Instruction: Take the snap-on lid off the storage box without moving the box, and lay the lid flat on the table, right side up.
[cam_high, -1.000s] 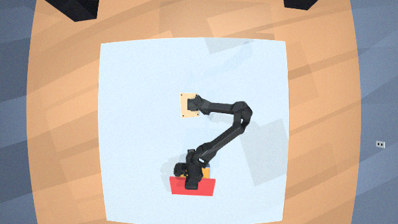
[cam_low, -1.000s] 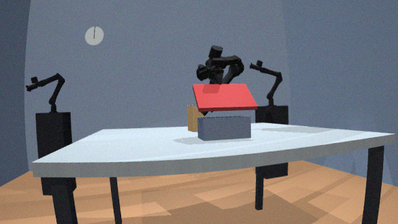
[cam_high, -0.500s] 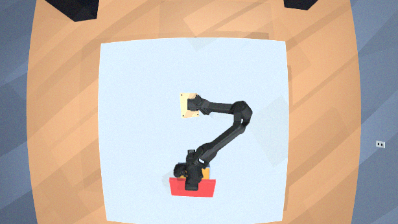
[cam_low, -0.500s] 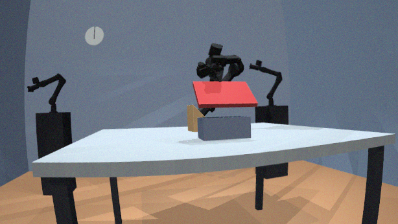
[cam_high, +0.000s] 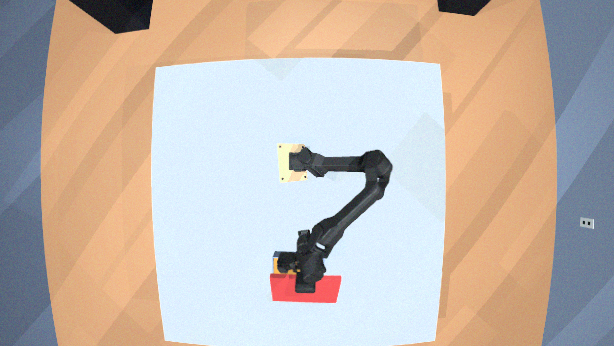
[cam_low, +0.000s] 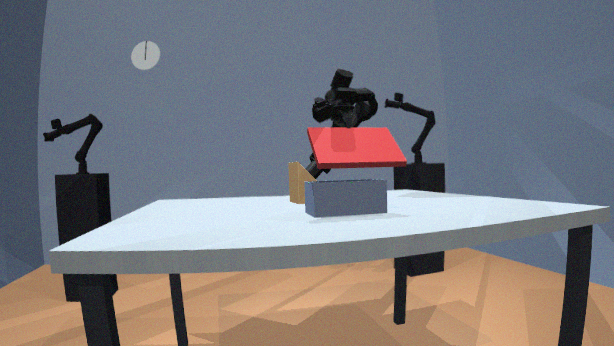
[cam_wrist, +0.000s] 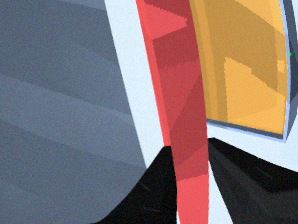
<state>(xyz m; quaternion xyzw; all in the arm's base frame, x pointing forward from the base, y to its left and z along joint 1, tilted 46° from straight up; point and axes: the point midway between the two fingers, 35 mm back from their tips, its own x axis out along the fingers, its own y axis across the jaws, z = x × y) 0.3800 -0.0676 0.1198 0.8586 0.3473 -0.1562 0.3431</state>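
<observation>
The lid lies 70 mm ahead of my gripper tip and 50 mm below it. From my gripper tip the other things lie so: grey-blue storage box (190 mm below, 40 mm ahead, 30 mm to the right).
</observation>
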